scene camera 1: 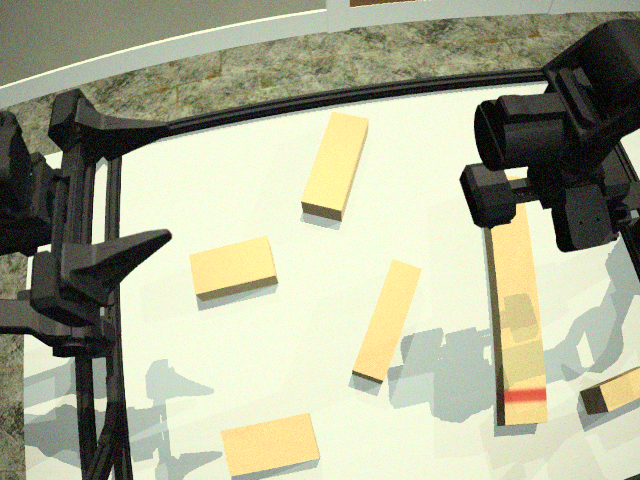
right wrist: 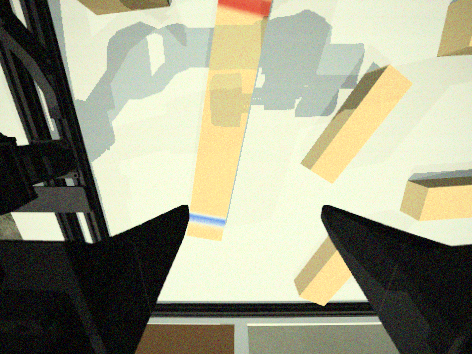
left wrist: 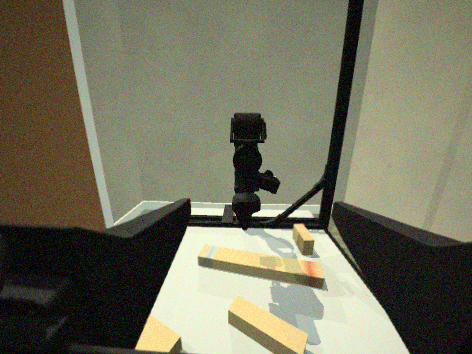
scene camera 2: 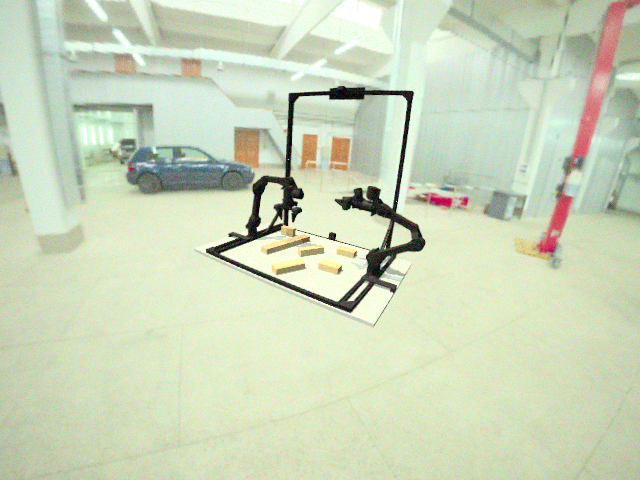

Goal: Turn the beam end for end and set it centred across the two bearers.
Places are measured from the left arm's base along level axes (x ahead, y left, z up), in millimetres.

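Pixels of known places: left gripper, fingertip midpoint: (scene camera 1: 169, 176) (left wrist: 261, 206) (scene camera 2: 338, 198); right gripper, fingertip midpoint: (scene camera 1: 523, 218) (right wrist: 254, 211) (left wrist: 244, 220) (scene camera 2: 287, 221); left arm's base, link origin: (scene camera 1: 95, 337) (scene camera 2: 372, 274); right arm's base, link origin: (right wrist: 56, 159) (scene camera 2: 252, 235).
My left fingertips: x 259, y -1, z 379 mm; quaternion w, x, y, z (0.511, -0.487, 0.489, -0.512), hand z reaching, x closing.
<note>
For each thing: its middle in the pictures, then the offset to it from my left fingertips.
- long tan beam, body centre: (scene camera 1: 513, 294) (right wrist: 223, 130) (left wrist: 257, 264) (scene camera 2: 286, 243) 375 mm ahead, 44 mm right, 379 mm down
- thick block, body centre: (scene camera 1: 336, 164) (right wrist: 332, 264) (left wrist: 139, 333) (scene camera 2: 288, 266) 157 mm ahead, 223 mm left, 379 mm down
- narrow block, body centre: (scene camera 1: 387, 322) (right wrist: 348, 129) (left wrist: 265, 328) (scene camera 2: 311, 250) 180 mm ahead, 46 mm right, 376 mm down
The long tan beam (scene camera 1: 516, 268) (scene camera 2: 284, 244) (left wrist: 240, 260) (right wrist: 215, 160) lies flat on the table, red-banded end near the bottom in scene camera 1; its blue band shows in both wrist views. Two short blocks, one (scene camera 1: 233, 268) (scene camera 2: 329, 266) (right wrist: 447, 201) and another (scene camera 1: 269, 444) (scene camera 2: 345, 252), lie roughly parallel at the left in scene camera 1; whether they are the bearers I cannot tell. My right gripper (scene camera 1: 535, 198) (scene camera 2: 287, 212) (right wrist: 254, 211) is open and empty above the blue-banded end, slightly to one side. My left gripper (scene camera 1: 168, 180) (scene camera 2: 340, 202) is open and empty, raised at the left in scene camera 1.
A thick block (scene camera 1: 336, 162) (scene camera 2: 288, 267) (right wrist: 325, 272) lies at the top middle in scene camera 1. A narrow block (scene camera 1: 387, 320) (left wrist: 267, 327) (right wrist: 357, 125) lies left of the beam. Another block (scene camera 1: 622, 390) (left wrist: 303, 240) lies right of the red-banded end. A black frame (scene camera 2: 268, 277) borders the table.
</note>
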